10 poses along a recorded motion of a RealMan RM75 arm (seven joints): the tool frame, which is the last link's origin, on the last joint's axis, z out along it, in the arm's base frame.
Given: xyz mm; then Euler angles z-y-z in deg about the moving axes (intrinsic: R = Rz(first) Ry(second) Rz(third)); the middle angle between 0 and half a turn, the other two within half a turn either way.
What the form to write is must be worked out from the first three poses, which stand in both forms.
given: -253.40 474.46 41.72 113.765 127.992 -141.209
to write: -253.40 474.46 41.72; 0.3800 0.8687 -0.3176; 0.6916 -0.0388 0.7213; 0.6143 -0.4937 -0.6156
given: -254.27 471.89 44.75 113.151 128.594 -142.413
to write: -254.27 471.89 44.75; 0.3665 0.8782 -0.3073; 0.6943 -0.0383 0.7186; 0.6194 -0.4767 -0.6238
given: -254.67 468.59 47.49 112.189 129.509 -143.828
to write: -254.67 468.59 47.49; 0.3525 0.8893 -0.2914; 0.6984 -0.0428 0.7144; 0.6228 -0.4554 -0.6362
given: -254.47 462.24 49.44 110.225 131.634 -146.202
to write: -254.47 462.24 49.44; 0.3311 0.9075 -0.2584; 0.7104 -0.0595 0.7013; 0.6211 -0.4158 -0.6644
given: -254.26 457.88 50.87 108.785 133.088 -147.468
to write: -254.26 457.88 50.87; 0.3237 0.9165 -0.2352; 0.7184 -0.0763 0.6914; 0.6157 -0.3927 -0.6831
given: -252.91 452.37 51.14 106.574 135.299 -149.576
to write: -252.91 452.37 51.14; 0.3105 0.9291 -0.2006; 0.7319 -0.0990 0.6742; 0.6065 -0.3562 -0.7108
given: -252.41 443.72 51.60 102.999 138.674 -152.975
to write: -252.41 443.72 51.60; 0.2923 0.9447 -0.1485; 0.7540 -0.1321 0.6434; 0.5882 -0.3000 -0.7510
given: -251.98 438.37 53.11 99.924 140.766 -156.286
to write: -251.98 438.37 53.11; 0.2739 0.9556 -0.1090; 0.7679 -0.1491 0.6230; 0.5791 -0.2544 -0.7746
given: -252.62 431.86 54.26 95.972 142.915 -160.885
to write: -252.62 431.86 54.26; 0.2473 0.9669 -0.0627; 0.7837 -0.1615 0.5997; 0.5698 -0.1975 -0.7977
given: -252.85 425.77 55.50 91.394 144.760 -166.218
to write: -252.85 425.77 55.50; 0.2189 0.9757 -0.0140; 0.7988 -0.1709 0.5768; 0.5604 -0.1375 -0.8167
